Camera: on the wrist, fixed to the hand. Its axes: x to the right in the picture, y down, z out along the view.
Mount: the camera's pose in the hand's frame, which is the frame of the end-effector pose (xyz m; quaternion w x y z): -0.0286 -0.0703 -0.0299 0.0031 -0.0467 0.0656 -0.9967
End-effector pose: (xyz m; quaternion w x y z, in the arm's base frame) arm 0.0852 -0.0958 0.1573 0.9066 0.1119 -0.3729 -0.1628
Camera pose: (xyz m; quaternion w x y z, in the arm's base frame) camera 0.0725 -0.1473 0.0954 0.1298 -0.3404 -0.1775 0.9142
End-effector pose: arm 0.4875 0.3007 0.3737 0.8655 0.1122 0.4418 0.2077
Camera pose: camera 0.4666 0.2254 0.3502 0.1860 -0.4941 0.1603 -0.8340
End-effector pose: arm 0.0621 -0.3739 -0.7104 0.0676 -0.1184 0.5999 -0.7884
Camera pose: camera 0.0841 -0.3199 -0.6533 0.8305 0.5497 0.0749 0.0496
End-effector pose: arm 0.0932 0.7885 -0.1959 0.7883 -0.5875 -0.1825 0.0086
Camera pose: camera 0.0613 0.7326 -0.1458 0.0044 -0.1427 0.5349 0.8328
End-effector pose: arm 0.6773 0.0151 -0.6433 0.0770 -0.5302 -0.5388 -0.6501
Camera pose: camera 0.6241 0.0069 -0.7046 0.6372 -0.5745 0.4947 0.1387
